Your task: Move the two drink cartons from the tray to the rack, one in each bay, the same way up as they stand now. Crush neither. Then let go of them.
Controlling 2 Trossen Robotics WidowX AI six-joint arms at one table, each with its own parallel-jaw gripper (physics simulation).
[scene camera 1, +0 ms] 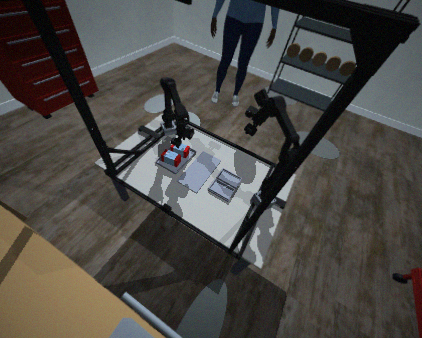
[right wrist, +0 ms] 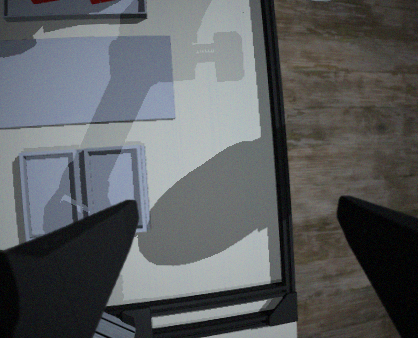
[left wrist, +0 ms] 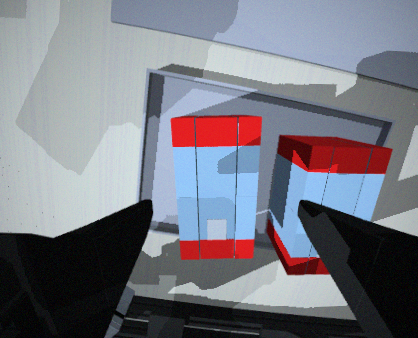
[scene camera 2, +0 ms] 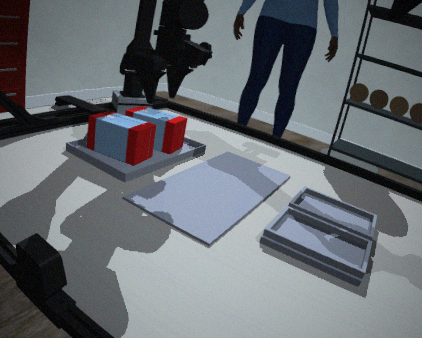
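Seen in the pictures: left gripper, fingertip midpoint: (scene camera 1: 181, 144) (left wrist: 226, 206) (scene camera 2: 161, 100); right gripper, fingertip midpoint: (right wrist: 236, 208) (scene camera 2: 392, 19); left arm's base at its link origin: (scene camera 1: 168, 125) (scene camera 2: 132, 94).
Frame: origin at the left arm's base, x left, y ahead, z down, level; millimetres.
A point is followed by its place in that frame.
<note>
Two light-blue cartons with red ends lie lengthwise in the grey tray (scene camera 1: 165, 167) @[y 360, x -154, z 43 mm] (scene camera 2: 125, 177) @[y 434, x -107, z 47 mm] (left wrist: 156, 100) @[y 280, x 86, z 50 mm]: the back carton (scene camera 1: 180, 149) @[y 292, x -16, z -19 mm] (scene camera 2: 159, 125) @[y 306, x -12, z -6 mm] (left wrist: 217, 175) @[y 278, x 4, z -18 mm] and the front carton (scene camera 1: 171, 158) @[y 348, x -104, z -17 mm] (scene camera 2: 112, 135) @[y 340, x -116, z 5 mm] (left wrist: 340, 192) @[y 334, x -79, z -18 mm]. My left gripper (scene camera 1: 183, 140) @[y 274, x -5, z -51 mm] (scene camera 2: 162, 99) @[y 274, x -5, z -51 mm] (left wrist: 226, 206) @[y 274, x -5, z -51 mm] is open and empty, higher than the cartons. In the left wrist view its fingers flank the back carton, and one overlaps the front carton. The grey rack (scene camera 1: 220, 196) @[y 711, x 92, z 47 mm] (scene camera 2: 310, 254) @[y 691, x 83, z 43 mm] (right wrist: 144, 185) @[y 579, x 259, z 46 mm] has two empty bays. My right gripper (scene camera 1: 248, 121) @[y 536, x 318, z -319 mm] (right wrist: 236, 208) @[y 536, x 318, z -319 mm] is open and empty, high beyond the table's back edge.
A flat grey panel (scene camera 1: 200, 172) (scene camera 2: 210, 200) (left wrist: 300, 35) (right wrist: 50, 75) lies between tray and rack. A black frame rail (scene camera 2: 240, 128) @[y 146, x 294, z 45 mm] (right wrist: 281, 175) @[y 442, x 479, z 36 mm] runs along the table's back edge. Black frame posts rise at the table's sides. A person (scene camera 1: 240, 45) (scene camera 2: 282, 60) stands behind the table.
</note>
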